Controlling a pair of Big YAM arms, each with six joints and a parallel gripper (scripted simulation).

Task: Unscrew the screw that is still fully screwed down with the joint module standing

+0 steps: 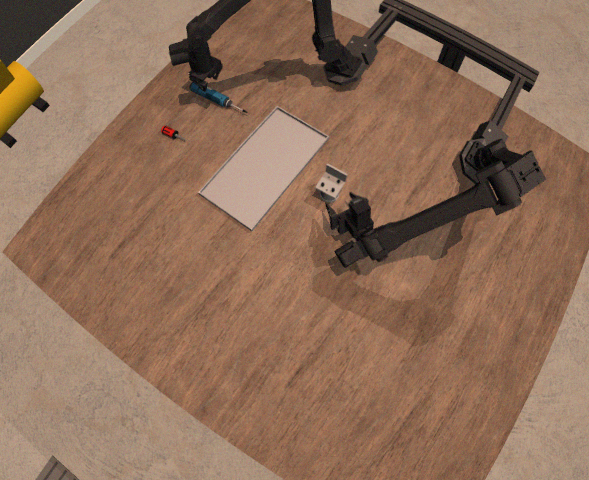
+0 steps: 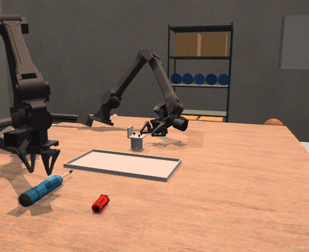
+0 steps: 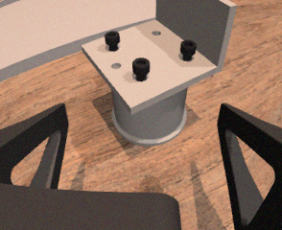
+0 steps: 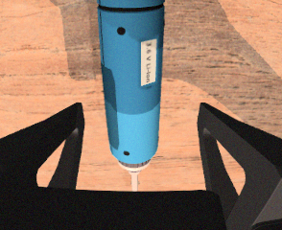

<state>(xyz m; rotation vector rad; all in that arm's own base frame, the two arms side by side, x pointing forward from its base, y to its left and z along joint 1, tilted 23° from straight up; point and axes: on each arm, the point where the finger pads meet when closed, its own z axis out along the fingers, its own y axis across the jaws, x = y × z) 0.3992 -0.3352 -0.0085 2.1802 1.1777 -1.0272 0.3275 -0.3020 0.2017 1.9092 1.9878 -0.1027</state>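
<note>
My left gripper is now 6 cm to the left of the pale l-shaped bracket and 3 cm past it. Round my left hand: joint module 6 cm to the right, 4 cm below, 3 cm behind; then shallow grey tray 28 cm to the right, 6 cm below, 3 cm ahead; then red manual screwdriver 61 cm to the right, 15 cm ahead, 6 cm below.
</note>
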